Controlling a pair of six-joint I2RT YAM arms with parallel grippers.
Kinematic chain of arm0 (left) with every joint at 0, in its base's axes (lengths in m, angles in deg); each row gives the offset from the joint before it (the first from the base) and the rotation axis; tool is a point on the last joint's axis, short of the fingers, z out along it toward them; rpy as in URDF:
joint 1: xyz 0 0 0.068 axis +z
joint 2: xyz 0.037 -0.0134 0.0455 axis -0.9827 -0.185 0
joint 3: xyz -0.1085 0.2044 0.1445 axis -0.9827 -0.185 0
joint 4: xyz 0.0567 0.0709 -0.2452 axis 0.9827 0.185 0
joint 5: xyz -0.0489 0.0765 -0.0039 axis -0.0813 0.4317 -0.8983
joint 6: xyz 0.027 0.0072 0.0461 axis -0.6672 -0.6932 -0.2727
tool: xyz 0 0 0 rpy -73.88 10.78 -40.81
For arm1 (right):
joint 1: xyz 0 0 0.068 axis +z
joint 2: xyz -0.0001 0.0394 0.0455 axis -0.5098 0.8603 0
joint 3: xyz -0.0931 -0.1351 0.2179 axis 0.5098 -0.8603 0
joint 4: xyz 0.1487 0.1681 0.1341 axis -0.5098 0.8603 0
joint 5: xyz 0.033 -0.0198 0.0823 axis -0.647 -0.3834 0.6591
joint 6: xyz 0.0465 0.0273 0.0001 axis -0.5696 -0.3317 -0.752
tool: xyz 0 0 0 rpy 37.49 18.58 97.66
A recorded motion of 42 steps. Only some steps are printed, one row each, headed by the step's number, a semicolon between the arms.
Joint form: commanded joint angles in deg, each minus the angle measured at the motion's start. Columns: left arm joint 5, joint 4, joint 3, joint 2, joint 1, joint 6; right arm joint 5, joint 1, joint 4, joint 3, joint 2, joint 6.
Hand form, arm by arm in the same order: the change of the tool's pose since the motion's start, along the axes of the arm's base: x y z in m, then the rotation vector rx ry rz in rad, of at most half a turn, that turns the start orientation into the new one. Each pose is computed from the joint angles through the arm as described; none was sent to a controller.
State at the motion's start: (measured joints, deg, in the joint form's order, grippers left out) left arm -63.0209 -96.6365 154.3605 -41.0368 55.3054 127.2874; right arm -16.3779 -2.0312 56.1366 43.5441 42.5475 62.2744
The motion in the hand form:
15: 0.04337 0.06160 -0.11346 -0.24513 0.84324 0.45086; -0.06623 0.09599 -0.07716 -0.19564 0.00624 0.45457
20: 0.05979 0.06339 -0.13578 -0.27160 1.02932 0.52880; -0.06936 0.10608 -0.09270 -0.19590 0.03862 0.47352
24: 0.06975 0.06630 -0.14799 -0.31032 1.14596 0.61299; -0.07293 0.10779 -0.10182 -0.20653 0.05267 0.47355
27: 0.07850 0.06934 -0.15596 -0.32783 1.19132 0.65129; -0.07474 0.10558 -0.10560 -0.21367 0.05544 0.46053
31: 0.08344 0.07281 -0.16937 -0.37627 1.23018 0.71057; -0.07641 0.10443 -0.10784 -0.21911 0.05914 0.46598
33: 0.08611 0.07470 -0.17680 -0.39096 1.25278 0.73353; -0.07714 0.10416 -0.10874 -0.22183 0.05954 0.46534
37: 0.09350 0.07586 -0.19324 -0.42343 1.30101 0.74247; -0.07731 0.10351 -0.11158 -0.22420 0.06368 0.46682
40: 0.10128 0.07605 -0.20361 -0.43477 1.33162 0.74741; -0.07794 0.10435 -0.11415 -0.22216 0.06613 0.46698
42: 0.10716 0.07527 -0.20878 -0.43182 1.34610 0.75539; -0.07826 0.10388 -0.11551 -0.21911 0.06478 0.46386
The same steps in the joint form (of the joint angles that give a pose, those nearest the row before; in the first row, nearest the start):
15: 6.50 26.14 -3.92 -7.98 12.34 30.38; 7.65 17.04 -12.92 -23.92 -6.25 10.17
20: 6.25 33.39 -0.21 -14.05 13.22 35.67; 7.38 18.45 -13.95 -26.16 -5.66 9.02
24: 7.05 38.55 2.76 -17.97 13.91 40.55; 6.70 19.08 -14.64 -28.35 -6.14 8.92
27: 7.18 40.04 4.43 -20.61 14.62 42.34; 5.86 19.14 -15.12 -29.83 -6.85 9.03
31: 8.05 39.55 3.92 -22.48 15.20 46.02; 6.07 19.19 -15.17 -30.68 -7.31 9.20
33: 8.15 39.50 3.79 -23.60 15.54 47.26; 5.95 19.25 -15.26 -31.02 -7.48 9.29
37: 6.67 38.32 3.62 -26.35 16.03 49.30; 6.08 19.19 -15.52 -31.74 -7.66 9.29
40: 5.82 38.04 4.58 -28.88 16.30 50.15; 5.95 19.36 -15.99 -32.33 -7.69 9.07
42: 5.83 38.40 5.83 -30.67 16.30 50.38; 5.80 19.36 -16.51 -32.89 -7.88 8.95

